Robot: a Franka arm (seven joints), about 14 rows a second.
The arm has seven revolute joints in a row. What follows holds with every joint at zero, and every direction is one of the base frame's.
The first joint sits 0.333 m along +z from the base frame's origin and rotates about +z.
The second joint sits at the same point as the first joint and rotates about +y.
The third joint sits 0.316 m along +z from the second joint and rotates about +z.
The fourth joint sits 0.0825 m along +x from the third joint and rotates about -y.
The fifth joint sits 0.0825 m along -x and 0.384 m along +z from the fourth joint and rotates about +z.
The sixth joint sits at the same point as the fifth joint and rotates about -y.
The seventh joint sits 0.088 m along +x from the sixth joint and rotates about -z.
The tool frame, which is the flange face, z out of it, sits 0.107 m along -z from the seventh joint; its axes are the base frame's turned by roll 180, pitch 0 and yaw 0 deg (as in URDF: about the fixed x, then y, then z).
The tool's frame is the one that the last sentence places.
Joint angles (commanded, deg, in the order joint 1, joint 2, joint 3, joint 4, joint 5, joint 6, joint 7), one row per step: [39.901 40.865 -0.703 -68.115 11.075 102.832 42.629]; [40.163 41.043 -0.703 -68.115 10.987 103.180 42.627]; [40.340 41.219 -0.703 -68.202 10.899 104.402 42.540]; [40.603 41.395 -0.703 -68.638 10.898 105.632 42.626]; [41.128 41.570 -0.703 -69.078 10.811 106.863 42.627]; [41.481 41.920 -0.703 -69.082 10.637 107.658 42.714]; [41.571 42.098 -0.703 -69.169 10.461 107.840 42.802]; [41.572 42.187 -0.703 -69.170 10.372 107.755 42.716]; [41.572 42.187 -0.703 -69.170 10.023 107.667 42.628]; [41.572 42.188 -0.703 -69.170 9.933 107.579 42.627]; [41.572 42.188 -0.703 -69.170 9.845 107.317 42.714]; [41.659 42.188 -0.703 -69.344 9.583 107.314 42.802]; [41.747 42.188 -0.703 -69.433 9.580 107.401 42.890]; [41.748 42.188 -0.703 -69.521 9.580 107.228 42.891]
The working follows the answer.
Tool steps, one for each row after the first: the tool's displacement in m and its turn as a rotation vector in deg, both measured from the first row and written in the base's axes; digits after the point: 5 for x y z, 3 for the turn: [-0.00145 0.00284 -0.00186 0.022 -0.194 0.233]; [-0.00085 0.00556 -0.00324 0.512 -1.027 0.313]; [-0.00184 0.00855 -0.00742 0.817 -1.531 0.279]; [-0.00506 0.01393 -0.01163 1.081 -2.089 0.623]; [-0.00658 0.01797 -0.01513 1.183 -2.546 0.822]; [-0.00709 0.01868 -0.01793 0.979 -2.588 0.864]; [-0.00717 0.01852 -0.01923 0.823 -2.513 0.999]; [-0.00705 0.01807 -0.01942 0.541 -2.660 1.233]; [-0.00712 0.01788 -0.01958 0.426 -2.643 1.283]; [-0.00750 0.01752 -0.01996 0.195 -2.482 1.274]; [-0.00844 0.01772 -0.02143 -0.117 -2.498 1.376]; [-0.00926 0.01847 -0.02204 -0.139 -2.495 1.365]; [-0.00976 0.01811 -0.02300 -0.299 -2.291 1.394]
Tool pose at each row, in the base's axes (x y z in m, rotation vector in deg; rounded; the steps above come from the unrounded poses): [0.55826 0.47937 0.35670 -175.196 9.690 17.369]; [0.55680 0.48221 0.35484 -175.234 9.321 17.084]; [0.55740 0.48493 0.35346 -174.840 9.056 15.811]; [0.55642 0.48792 0.34928 -174.575 9.020 15.039]; [0.55319 0.49330 0.34508 -174.415 8.418 14.207]; [0.55168 0.49734 0.34157 -174.379 8.071 13.522]; [0.55117 0.49805 0.33877 -174.590 8.045 13.458]; [0.55109 0.49789 0.33747 -174.762 7.875 13.578]; [0.55121 0.49744 0.33728 -175.089 7.565 13.363]; [0.55113 0.49725 0.33712 -175.210 7.512 13.390]; [0.55076 0.49689 0.33675 -175.426 7.579 13.634]; [0.54981 0.49709 0.33527 -175.752 7.482 13.611]; [0.54900 0.49784 0.33466 -175.772 7.503 13.615]; [0.54849 0.49748 0.33371 -175.921 7.501 13.928]

